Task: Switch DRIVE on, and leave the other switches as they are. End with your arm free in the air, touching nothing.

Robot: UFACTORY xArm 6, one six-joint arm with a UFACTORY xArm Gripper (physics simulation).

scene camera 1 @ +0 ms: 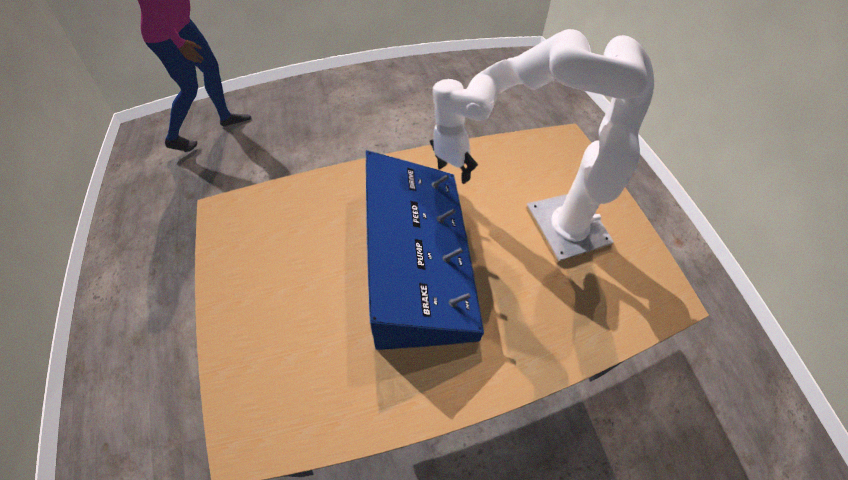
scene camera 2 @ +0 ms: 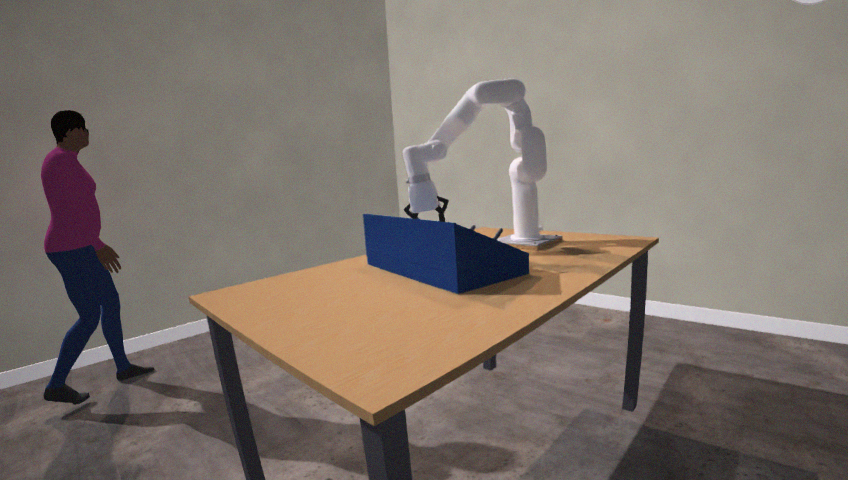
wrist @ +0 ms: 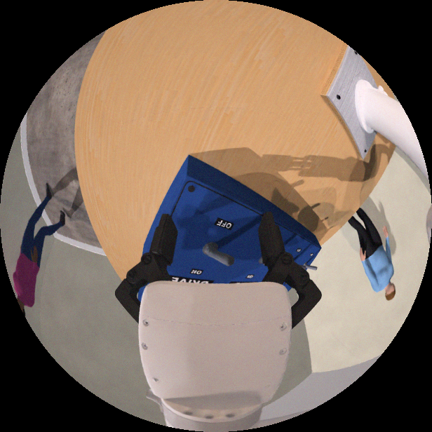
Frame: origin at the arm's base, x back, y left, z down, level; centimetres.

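Where they show: gripper, fingertip midpoint: (scene camera 1: 454, 173); arm's base, origin of the base link: (scene camera 1: 570, 224) (scene camera 2: 526, 238).
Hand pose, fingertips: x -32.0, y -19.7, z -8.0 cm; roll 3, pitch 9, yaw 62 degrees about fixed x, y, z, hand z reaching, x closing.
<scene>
Each offset is from my fingertips to the top centre of the thing. Level surfaces: height alone.
The blue switch panel (scene camera 1: 389, 249) (scene camera 2: 410, 243) (wrist: 207, 197) stands on the table. The DRIVE lever {dz -2.9, dx -4.7, dy +2.5 cm} (scene camera 1: 440, 181) (wrist: 218, 254) leans toward its OFF label in scene camera 1, parallel to the FEED lever {dz -2.9, dx -6.6, dy +14.3 cm} (scene camera 1: 446, 215), PUMP lever {dz -2.9, dx -8.6, dy +26.2 cm} (scene camera 1: 453, 255) and BRAKE lever {dz -2.9, dx -10.6, dy +38.0 cm} (scene camera 1: 460, 299), which lean the same way. My gripper (scene camera 1: 453, 173) (scene camera 2: 428, 218) (wrist: 216, 221) is open and empty, pointing down above the DRIVE end of the panel. In the wrist view its fingers show on either side of the DRIVE lever. The gap in height is hard to judge. The panel hides the levers' bases in scene camera 2.
The arm's base plate (scene camera 1: 544, 228) (scene camera 2: 546, 240) (wrist: 345, 95) is bolted to the wooden table {dz +10.1 cm} (scene camera 1: 273, 297) (scene camera 2: 333, 321) (wrist: 150, 100) on the levers' side. A person in pink (scene camera 1: 163, 23) (scene camera 2: 68, 199) (wrist: 26, 280) stands beyond the table; a person in blue (wrist: 377, 267) shows in the wrist view.
</scene>
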